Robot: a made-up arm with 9 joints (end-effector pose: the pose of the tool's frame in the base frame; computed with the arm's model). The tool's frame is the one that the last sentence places. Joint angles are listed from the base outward.
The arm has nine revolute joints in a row. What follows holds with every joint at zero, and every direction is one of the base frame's. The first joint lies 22 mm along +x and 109 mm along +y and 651 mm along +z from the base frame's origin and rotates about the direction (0.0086, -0.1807, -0.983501). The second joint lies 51 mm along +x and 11 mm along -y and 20 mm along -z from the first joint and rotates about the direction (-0.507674, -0.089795, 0.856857). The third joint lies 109 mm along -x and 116 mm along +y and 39 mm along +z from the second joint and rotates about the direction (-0.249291, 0.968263, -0.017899). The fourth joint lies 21 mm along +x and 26 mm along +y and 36 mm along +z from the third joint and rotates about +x. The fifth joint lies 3 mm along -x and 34 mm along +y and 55 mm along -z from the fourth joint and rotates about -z. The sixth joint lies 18 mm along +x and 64 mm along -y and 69 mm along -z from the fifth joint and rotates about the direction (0.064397, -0.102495, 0.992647). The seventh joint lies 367 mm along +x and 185 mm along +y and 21 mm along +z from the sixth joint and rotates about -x. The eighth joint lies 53 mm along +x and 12 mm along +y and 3 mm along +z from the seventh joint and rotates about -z. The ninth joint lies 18 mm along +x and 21 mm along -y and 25 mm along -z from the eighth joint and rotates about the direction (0.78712, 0.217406, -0.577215). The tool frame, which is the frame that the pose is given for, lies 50 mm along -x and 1 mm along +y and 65 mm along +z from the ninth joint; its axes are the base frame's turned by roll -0.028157, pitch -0.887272 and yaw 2.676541 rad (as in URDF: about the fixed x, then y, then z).
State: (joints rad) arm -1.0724 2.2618 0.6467 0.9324 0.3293 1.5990 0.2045 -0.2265 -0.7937
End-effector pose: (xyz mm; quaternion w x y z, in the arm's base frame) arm -41.9 -359.8 612.3 0.8500 0.0884 -0.3779 0.3563
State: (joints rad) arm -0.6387 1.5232 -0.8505 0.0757 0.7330 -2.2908 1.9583 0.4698 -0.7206
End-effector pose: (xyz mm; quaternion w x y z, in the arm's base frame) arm 392.4 -74.7 426.7 0.4485 0.2994 0.7974 0.2707
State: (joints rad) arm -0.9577 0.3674 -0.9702 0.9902 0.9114 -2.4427 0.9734 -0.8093 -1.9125
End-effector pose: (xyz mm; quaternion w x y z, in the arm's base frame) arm -217.7 -126.8 281.9 0.6486 -0.6408 -0.2948 -0.2860
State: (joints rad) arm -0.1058 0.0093 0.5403 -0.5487 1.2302 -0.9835 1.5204 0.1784 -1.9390
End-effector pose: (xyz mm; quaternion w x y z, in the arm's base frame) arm -13.2 -159.9 879.6 0.2405 0.7483 0.5014 -0.3617
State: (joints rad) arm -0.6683 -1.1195 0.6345 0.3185 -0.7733 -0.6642 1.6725 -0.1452 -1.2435
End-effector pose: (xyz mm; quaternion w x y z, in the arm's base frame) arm 343.6 522.4 448.3 0.3620 -0.3268 -0.7347 -0.4716
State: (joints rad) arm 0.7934 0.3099 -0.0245 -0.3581 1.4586 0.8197 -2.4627 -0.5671 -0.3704
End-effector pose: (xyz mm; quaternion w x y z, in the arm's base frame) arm 296.4 -43.7 688.8 0.1357 0.4003 0.5072 -0.7511
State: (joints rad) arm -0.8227 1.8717 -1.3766 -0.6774 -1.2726 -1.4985 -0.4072 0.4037 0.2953
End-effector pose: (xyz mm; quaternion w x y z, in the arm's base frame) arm -374.2 41.6 901.6 0.7485 -0.2967 0.1798 -0.5651
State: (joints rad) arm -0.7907 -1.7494 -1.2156 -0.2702 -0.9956 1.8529 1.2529 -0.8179 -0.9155
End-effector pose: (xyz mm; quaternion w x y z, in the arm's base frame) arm -57.2 513.9 643.4 0.2982 0.4798 -0.8203 -0.0890
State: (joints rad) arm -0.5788 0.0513 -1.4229 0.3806 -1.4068 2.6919 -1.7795 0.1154 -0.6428
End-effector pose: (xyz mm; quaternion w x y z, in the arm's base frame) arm 208.1 96.9 567.8 0.1852 0.0083 -0.9740 0.1302
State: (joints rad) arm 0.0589 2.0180 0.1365 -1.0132 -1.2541 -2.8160 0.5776 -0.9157 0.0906
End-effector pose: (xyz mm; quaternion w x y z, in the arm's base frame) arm -88.6 448.4 769.6 0.2224 -0.4425 0.5037 0.7078
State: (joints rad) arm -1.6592 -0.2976 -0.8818 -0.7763 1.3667 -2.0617 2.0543 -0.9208 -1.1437
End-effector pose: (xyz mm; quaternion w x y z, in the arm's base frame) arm -162.7 -318.8 429.0 0.2318 -0.9097 -0.0537 -0.3403
